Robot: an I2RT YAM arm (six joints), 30 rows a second.
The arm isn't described. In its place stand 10 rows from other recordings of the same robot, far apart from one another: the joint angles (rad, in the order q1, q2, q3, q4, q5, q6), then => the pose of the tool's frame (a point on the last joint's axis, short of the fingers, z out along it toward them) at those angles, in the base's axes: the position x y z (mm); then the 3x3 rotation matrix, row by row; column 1 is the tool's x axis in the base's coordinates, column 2 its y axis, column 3 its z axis.
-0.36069, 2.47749, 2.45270, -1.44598, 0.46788, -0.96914 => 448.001 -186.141 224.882; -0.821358 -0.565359 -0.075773; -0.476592 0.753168 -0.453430; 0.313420 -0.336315 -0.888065
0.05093, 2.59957, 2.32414, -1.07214, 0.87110, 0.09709 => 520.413 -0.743 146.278; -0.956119 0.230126 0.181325; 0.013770 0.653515 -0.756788; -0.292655 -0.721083 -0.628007
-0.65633, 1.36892, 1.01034, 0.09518, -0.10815, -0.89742 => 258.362 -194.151 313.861; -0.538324 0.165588 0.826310; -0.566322 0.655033 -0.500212; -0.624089 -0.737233 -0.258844
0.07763, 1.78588, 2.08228, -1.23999, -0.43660, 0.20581 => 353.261 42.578 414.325; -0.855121 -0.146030 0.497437; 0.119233 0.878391 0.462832; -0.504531 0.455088 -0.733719
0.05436, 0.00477, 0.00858, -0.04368, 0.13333, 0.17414 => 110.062 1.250 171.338; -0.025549 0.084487 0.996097; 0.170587 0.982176 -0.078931; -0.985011 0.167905 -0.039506
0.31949, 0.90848, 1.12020, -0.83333, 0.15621, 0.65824 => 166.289 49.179 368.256; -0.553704 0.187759 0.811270; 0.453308 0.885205 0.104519; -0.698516 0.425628 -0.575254
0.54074, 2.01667, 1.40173, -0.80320, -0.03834, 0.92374 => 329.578 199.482 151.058; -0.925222 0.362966 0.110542; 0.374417 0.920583 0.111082; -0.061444 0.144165 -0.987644
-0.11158, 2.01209, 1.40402, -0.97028, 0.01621, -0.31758 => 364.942 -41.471 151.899; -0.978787 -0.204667 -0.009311; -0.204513 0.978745 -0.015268; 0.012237 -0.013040 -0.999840
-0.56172, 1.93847, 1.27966, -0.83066, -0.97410, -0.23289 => 314.433 -163.093 163.624; -0.876720 0.041199 0.479234; 0.398533 0.620080 0.675776; -0.269322 0.783456 -0.560056
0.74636, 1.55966, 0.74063, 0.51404, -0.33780, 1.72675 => 234.872 233.285 207.186; -0.827849 0.353329 0.435688; 0.503906 0.127159 0.854347; 0.246464 0.926817 -0.283313
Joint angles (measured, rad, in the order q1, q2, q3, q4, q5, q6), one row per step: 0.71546, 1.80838, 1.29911, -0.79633, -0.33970, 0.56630; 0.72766, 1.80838, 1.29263, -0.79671, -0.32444, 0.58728; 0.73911, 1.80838, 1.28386, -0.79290, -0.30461, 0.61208; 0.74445, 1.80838, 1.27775, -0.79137, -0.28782, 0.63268; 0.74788, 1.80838, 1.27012, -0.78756, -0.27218, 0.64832; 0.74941, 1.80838, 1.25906, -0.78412, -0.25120, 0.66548; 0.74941, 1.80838, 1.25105, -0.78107, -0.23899, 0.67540; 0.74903, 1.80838, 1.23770, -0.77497, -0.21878, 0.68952; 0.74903, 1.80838, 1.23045, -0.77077, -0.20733, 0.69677; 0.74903, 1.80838, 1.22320, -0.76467, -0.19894, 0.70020; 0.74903, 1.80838, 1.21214, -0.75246, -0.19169, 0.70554; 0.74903, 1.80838, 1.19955, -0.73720, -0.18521, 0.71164; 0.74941, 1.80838, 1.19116, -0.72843, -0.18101, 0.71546; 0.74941, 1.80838, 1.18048, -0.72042, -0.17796, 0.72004; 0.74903, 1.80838, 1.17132, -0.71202, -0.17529, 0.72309; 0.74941, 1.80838, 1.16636, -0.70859, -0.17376, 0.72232
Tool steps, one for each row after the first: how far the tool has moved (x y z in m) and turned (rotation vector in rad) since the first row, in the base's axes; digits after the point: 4 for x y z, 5 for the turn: -0.0034, 0.0020, -0.0019, -0.01626, 0.00394, -0.01091; -0.0066, 0.0037, -0.0044, -0.03451, 0.00451, -0.02732; -0.0081, 0.0040, -0.0062, -0.05000, 0.00474, -0.04527; -0.0093, 0.0039, -0.0083, -0.06389, 0.00297, -0.06032; -0.0103, 0.0027, -0.0113, -0.08403, 0.00065, -0.08000; -0.0109, 0.0016, -0.0135, -0.09605, -0.00049, -0.09225; -0.0116, -0.0003, -0.0170, -0.11513, -0.00411, -0.11078; -0.0120, -0.0012, -0.0189, -0.12512, -0.00730, -0.12039; -0.0123, -0.0019, -0.0207, -0.13162, -0.01110, -0.12572; -0.0128, -0.0026, -0.0233, -0.13567, -0.01503, -0.13267; -0.0132, -0.0033, -0.0263, -0.13804, -0.01922, -0.14023; -0.0138, -0.0039, -0.0283, -0.14055, -0.02109, -0.14456; -0.0146, -0.0048, -0.0309, -0.14451, -0.01981, -0.14950; -0.0152, -0.0056, -0.0330, -0.14683, -0.02007, -0.15340; -0.0157, -0.0060, -0.0342, -0.14897, -0.02041, -0.15261
